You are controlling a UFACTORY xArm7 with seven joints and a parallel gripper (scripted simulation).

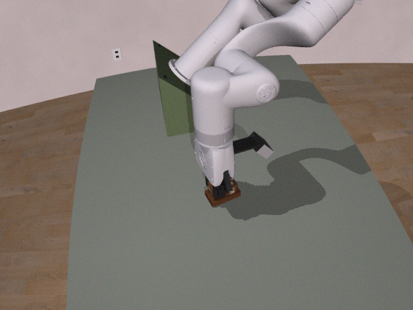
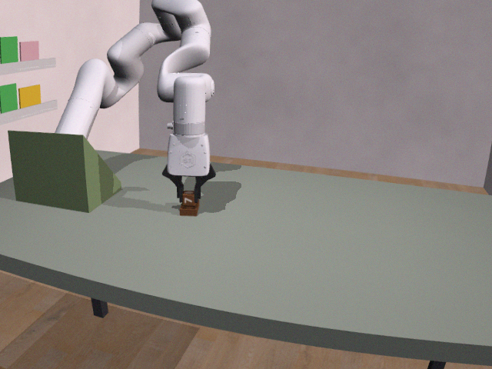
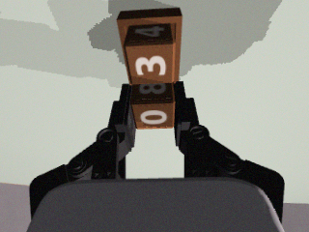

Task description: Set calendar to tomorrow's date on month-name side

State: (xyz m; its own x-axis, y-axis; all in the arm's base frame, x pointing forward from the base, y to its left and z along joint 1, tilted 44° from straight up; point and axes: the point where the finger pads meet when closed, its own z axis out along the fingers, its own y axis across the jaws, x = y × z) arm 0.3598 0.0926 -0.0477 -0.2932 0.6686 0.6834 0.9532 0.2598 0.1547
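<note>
Right now the brown cube is 10 mm below my hand. The rest, counted from my hand: tray: 10 mm behind, 20 mm to the left, 40 mm below.
</note>
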